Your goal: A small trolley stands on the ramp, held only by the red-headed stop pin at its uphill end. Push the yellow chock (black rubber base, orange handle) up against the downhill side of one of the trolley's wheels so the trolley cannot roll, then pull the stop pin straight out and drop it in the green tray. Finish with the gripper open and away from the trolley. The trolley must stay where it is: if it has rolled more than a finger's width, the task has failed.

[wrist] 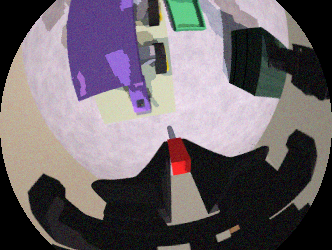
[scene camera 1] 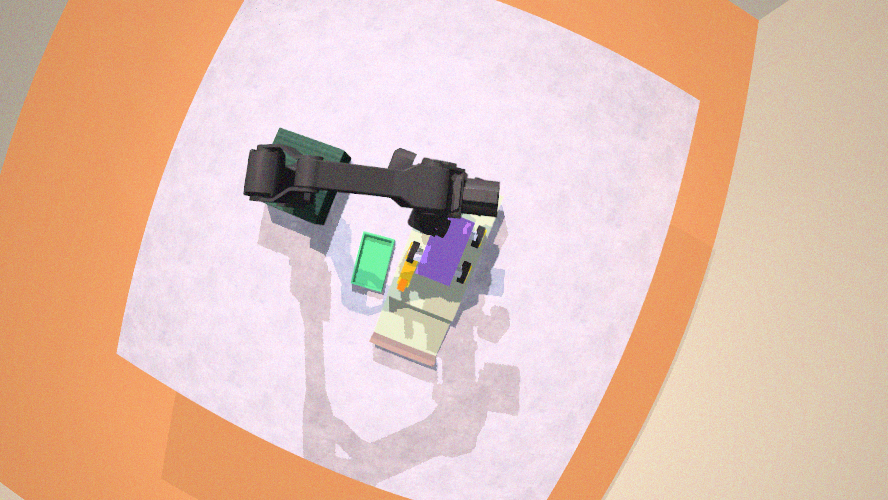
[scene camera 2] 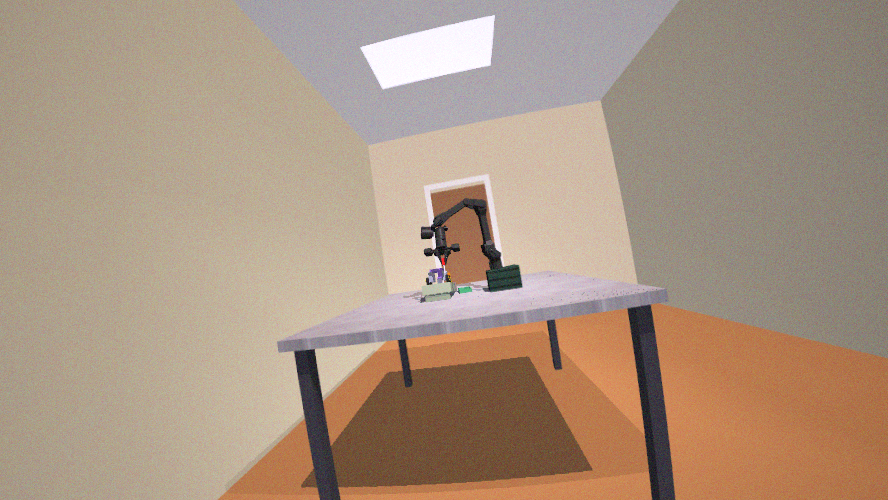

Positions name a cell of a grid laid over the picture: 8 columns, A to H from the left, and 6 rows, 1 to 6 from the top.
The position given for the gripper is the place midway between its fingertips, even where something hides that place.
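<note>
Present: a purple trolley (scene camera 1: D4) and a red-headed stop pin (wrist: E4), the pin being held by the gripper (scene camera 1: D3). The wrist view contains the gripper as well (wrist: E4).
</note>
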